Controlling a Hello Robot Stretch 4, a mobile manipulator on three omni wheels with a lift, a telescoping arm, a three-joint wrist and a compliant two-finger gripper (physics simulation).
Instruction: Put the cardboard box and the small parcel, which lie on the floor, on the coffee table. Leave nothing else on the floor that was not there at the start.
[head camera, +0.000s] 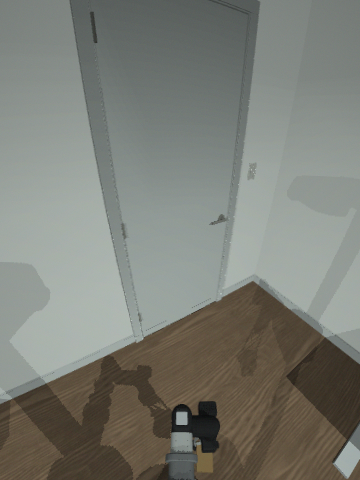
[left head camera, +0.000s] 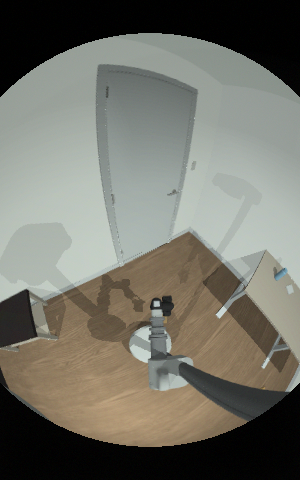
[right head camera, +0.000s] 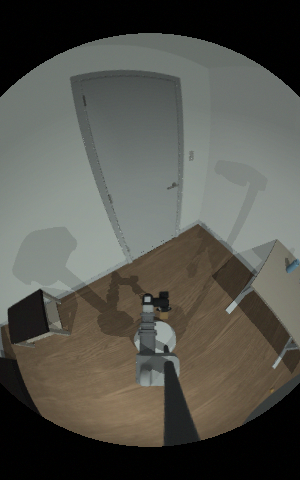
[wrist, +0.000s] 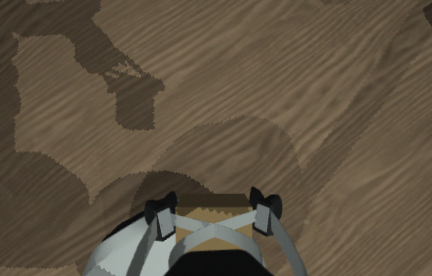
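Grey door (head camera: 167, 96), (left head camera: 144, 120), (right head camera: 131, 122). Dark coffee table (right head camera: 33, 320). My gripper (wrist: 213, 204).
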